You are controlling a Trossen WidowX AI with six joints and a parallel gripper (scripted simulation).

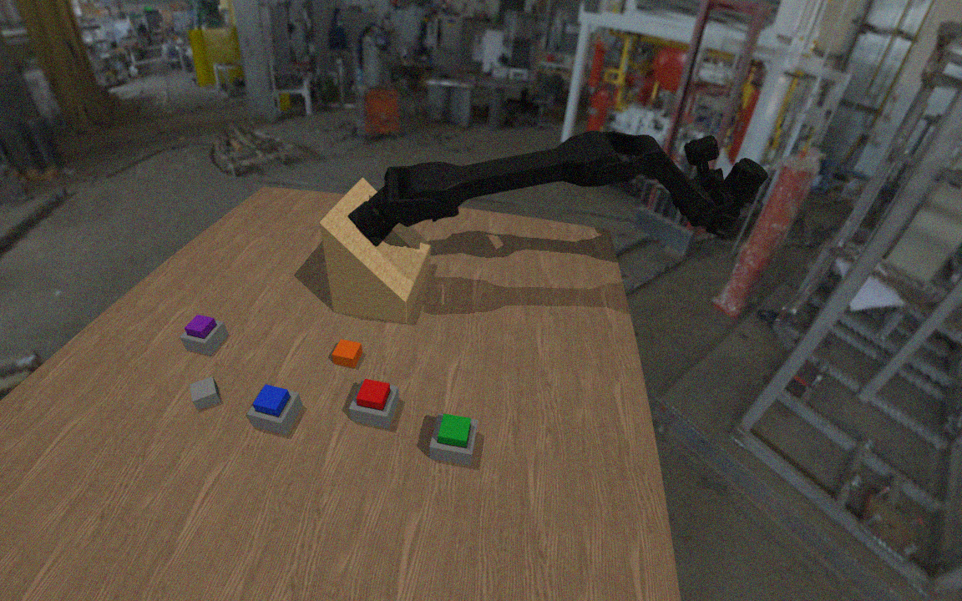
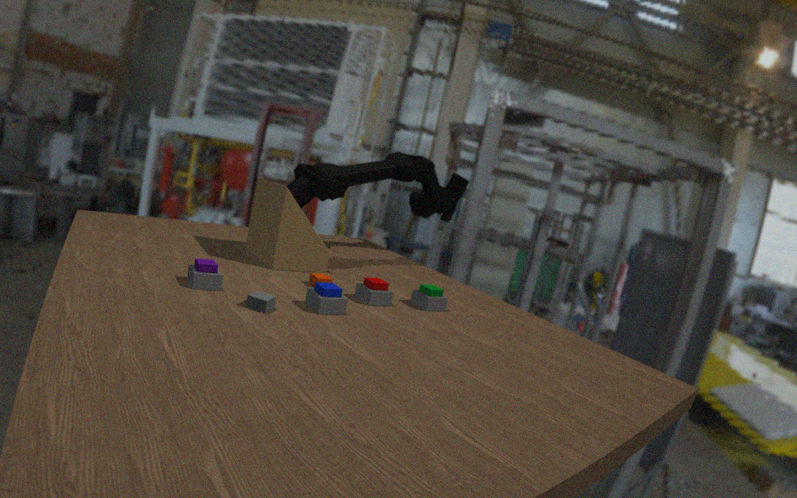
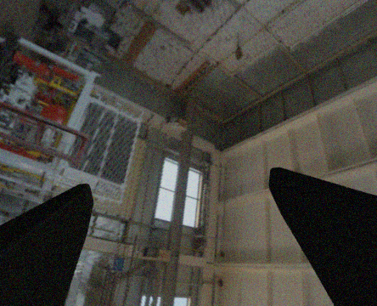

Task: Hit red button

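My gripper tip is now 640 mm short of the red button, 480 mm to the left of it and 180 mm above it. From my gripper tip the other things lie so: orange block 570 mm ahead, 550 mm to the right, 200 mm below; then green button 670 mm ahead, 370 mm to the right, 180 mm below; then blue button 690 mm ahead, 590 mm to the right, 180 mm below.
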